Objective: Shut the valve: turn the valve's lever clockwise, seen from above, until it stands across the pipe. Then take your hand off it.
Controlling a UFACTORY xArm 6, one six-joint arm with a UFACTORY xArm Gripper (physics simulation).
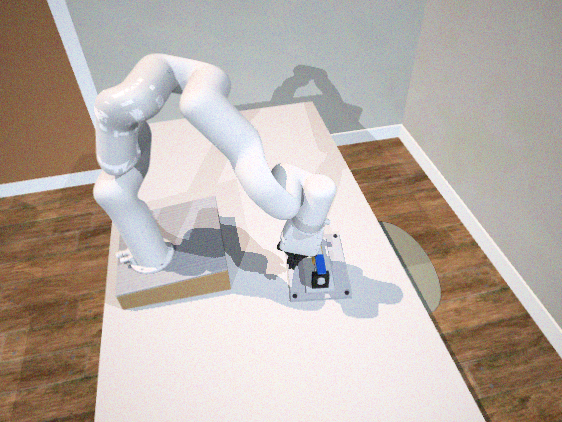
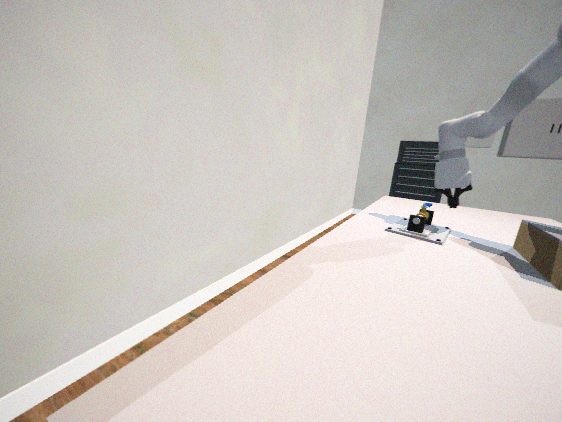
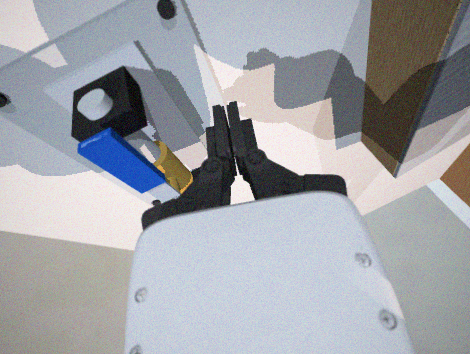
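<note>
The valve's blue lever [image 1: 320, 264] [image 2: 427, 205] [image 3: 122, 161] lies roughly along the pipe, its free end toward the near black block [image 1: 314, 285] [image 2: 412, 228] [image 3: 132, 102]. The brass valve body [image 1: 313, 260] [image 2: 424, 214] [image 3: 173, 169] is partly hidden under the lever and hand. The valve stands on a pale baseplate [image 1: 342, 272] [image 2: 443, 237] [image 3: 30, 67]. My gripper [image 1: 291, 266] [image 2: 453, 205] [image 3: 228, 119] is shut and empty. It is on the side of the valve toward the robot's base, with its fingertips apart from the lever and above the table.
The arm's base stands on a grey-topped block with wooden sides [image 1: 175, 289] [image 2: 537, 250] [image 3: 395, 55], on the robot side of the valve. The white table [image 1: 260, 360] [image 2: 350, 325] has its long edge beyond the baseplate. A round pale object [image 1: 417, 270] shows beyond that edge.
</note>
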